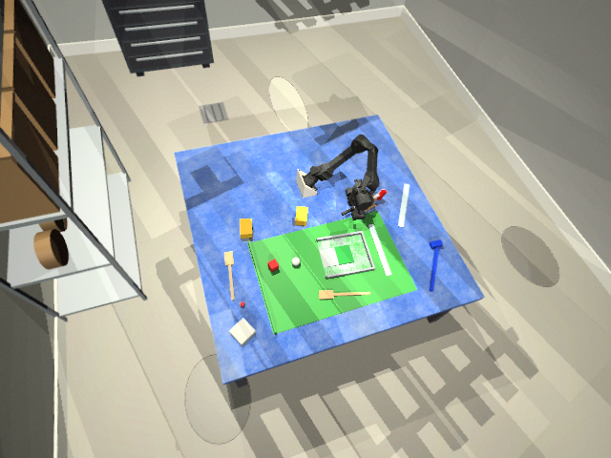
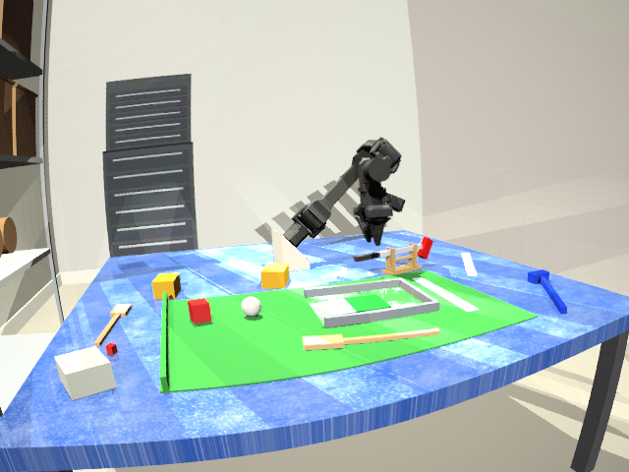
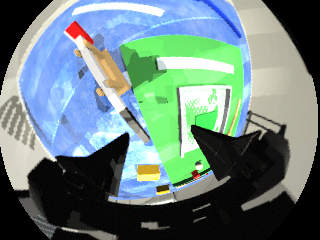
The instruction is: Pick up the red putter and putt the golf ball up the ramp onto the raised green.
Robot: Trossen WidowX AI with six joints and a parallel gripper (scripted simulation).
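My gripper tip is now 11 cm to the right of the red putter, 7 cm past it and 5 cm above it. Round my gripper tip: white golf ball: 35 cm to the right, 15 cm ahead, 8 cm below; then wooden rack: 13 cm to the left, 7 cm below, 7 cm behind; then grey frame: 17 cm ahead, 9 cm below, 7 cm to the right.
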